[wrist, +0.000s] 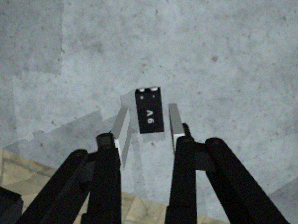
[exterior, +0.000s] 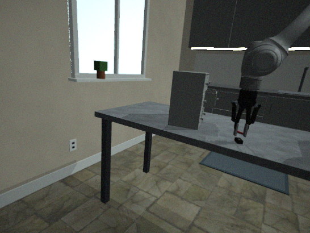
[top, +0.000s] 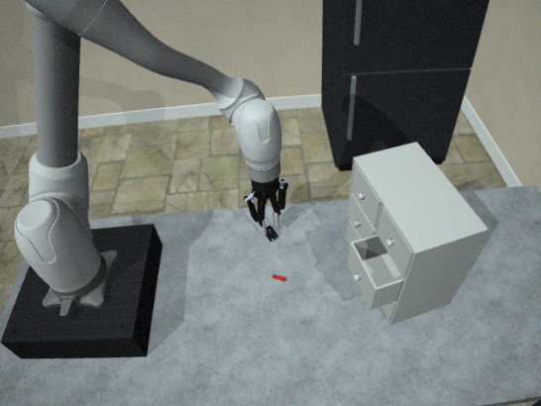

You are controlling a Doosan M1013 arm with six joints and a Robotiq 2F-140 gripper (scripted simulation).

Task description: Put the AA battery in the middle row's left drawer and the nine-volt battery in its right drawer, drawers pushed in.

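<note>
Right now my hand is 10 mm to the left of the black nine-volt battery and 60 mm above it.
</note>
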